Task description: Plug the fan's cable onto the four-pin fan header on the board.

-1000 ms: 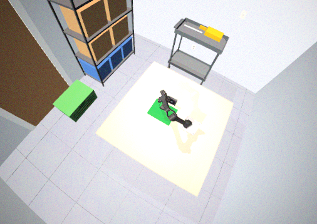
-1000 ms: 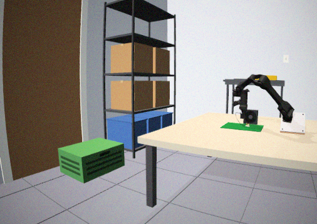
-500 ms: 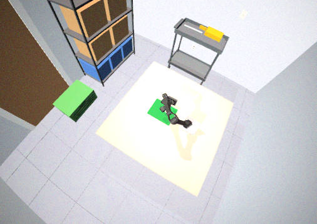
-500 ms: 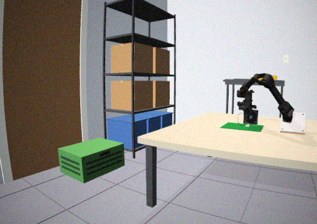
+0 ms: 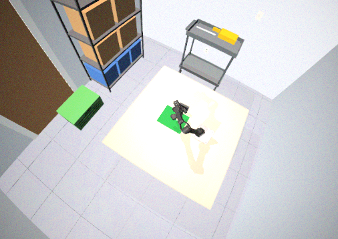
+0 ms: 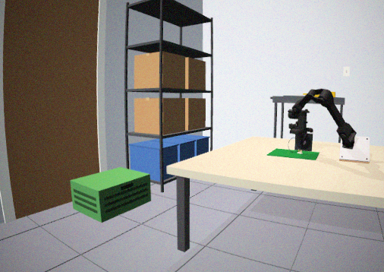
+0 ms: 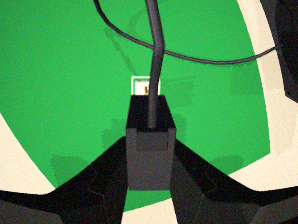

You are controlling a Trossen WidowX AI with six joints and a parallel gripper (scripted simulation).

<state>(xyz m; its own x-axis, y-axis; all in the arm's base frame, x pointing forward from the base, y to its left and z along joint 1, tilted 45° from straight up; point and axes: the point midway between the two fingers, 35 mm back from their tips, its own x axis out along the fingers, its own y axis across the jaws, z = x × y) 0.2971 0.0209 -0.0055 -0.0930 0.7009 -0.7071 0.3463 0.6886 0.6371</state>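
The green board is 4 cm ahead of my gripper tip, 2 cm to the left of it and 8 cm below it. Also, from my gripper tip: dark grey fan plug (1 cm ahead, 1 cm above); then black fan (2 cm ahead, 14 cm to the right).
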